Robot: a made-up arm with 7 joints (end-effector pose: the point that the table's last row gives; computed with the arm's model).
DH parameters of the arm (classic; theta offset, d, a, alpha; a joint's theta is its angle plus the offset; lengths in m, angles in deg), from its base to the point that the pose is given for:
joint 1: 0 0.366 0 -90
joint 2: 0 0 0 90
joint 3: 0 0.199 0.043 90
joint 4: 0 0 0.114 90
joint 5: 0 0.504 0 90
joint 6: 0 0 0.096 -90
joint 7: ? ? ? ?
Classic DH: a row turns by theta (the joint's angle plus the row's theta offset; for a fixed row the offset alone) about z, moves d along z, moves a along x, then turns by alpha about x.
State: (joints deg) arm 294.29 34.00 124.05 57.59 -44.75 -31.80 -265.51
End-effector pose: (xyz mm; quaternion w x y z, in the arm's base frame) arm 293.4 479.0 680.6 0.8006 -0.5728 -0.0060 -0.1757
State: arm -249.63 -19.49 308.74 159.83 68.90 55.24 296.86
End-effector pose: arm 155.1 -98.9 1210.5 0.5545 -0.0506 -0.3795 -0.7389
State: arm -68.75 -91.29 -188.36 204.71 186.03 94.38 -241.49
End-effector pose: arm -278.1 582.2 773.0 0.4335 0.0336 0.2369 -0.8688
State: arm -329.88 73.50 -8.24 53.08 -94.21 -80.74 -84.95
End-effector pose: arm 99.1 138.2 -71.1 0.3113 0.0601 -0.7914 -0.5226
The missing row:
joint 7: 0 0.122 0 0
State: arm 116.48 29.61 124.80 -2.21 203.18 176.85 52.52
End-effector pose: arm -111.6 -262.6 245.6 0.6971 -0.0381 -0.2398 -0.6746
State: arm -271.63 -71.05 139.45 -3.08 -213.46 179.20 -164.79
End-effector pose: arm -97.1 121.5 113.4 0.5390 0.3772 -0.4707 0.5879
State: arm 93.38 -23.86 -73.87 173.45 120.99 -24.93 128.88
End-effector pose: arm 119.9 -394.3 1035.4 0.6309 0.3848 -0.0598 0.6711
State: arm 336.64 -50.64 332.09 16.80 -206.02 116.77 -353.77
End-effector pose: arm 356.2 -312.7 536.6 0.9767 -0.0271 -0.0145 -0.2122
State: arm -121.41 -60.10 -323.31 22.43 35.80 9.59 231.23
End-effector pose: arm -48.7 -526.9 537.6 0.5103 0.8139 0.1244 -0.2485
